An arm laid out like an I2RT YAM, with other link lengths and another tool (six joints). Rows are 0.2 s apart.
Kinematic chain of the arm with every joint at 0, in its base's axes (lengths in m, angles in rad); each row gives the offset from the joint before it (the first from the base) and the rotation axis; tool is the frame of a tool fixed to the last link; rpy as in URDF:
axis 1: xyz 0 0 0.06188 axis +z
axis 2: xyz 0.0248 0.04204 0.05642 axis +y
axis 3: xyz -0.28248 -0.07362 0 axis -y
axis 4: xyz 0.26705 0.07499 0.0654 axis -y
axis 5: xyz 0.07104 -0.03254 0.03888 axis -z
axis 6: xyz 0.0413 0 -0.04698 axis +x
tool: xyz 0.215 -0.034 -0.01 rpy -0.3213 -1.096 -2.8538
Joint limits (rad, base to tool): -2.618..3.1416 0..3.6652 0..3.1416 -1.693..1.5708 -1.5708..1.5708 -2.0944..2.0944
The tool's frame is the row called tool.
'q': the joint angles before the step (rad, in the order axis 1, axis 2, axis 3, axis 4, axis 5, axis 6). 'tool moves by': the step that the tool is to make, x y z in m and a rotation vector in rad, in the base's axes. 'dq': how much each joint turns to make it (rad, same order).
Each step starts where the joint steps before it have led.
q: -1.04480, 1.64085, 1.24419, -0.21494, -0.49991, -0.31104
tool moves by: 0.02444, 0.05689, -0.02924, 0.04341, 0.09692, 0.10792
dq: 0.10826, -0.01528, -0.02118, -0.10695, 0.03564, -0.05054
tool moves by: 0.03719, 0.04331, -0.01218, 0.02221, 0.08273, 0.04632
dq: 0.15435, 0.03607, 0.06330, -0.08151, 0.11175, 0.04192
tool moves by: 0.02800, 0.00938, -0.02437, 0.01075, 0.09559, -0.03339
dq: 0.10939, 0.11718, 0.11391, -0.05659, 0.13875, 0.06746
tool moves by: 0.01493, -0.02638, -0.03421, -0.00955, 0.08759, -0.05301
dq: 0.02234, 0.16686, 0.13982, -0.03326, 0.09548, 0.01813
